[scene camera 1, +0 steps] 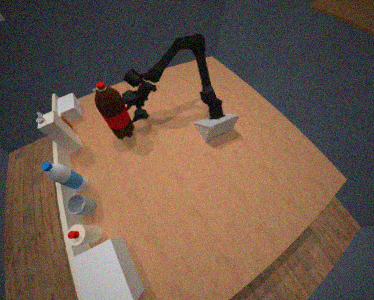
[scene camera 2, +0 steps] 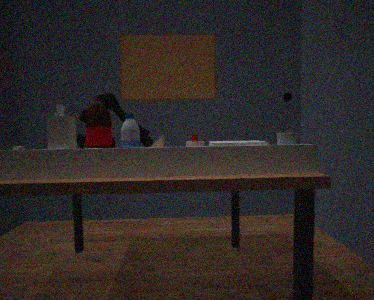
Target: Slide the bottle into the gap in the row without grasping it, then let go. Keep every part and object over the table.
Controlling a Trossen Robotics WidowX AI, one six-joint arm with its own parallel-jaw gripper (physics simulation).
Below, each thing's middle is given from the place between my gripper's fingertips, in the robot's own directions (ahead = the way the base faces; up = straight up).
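Dark brown bottle (scene camera 1: 109, 102): 60 mm ahead of my hand, 50 mm to the left of it, 110 mm above it. Blue-capped bottle (scene camera 1: 59, 173): 360 mm ahead of my hand, 190 mm to the left of it, 70 mm above it. Pale pump bottle (scene camera 2: 61, 130): 330 mm ahead of my hand, 40 mm to the right of it, 90 mm above it. Going by their middles, of the things named here the dark brown bottle is the nearest to my hand and the blue-capped bottle the farthest from it.
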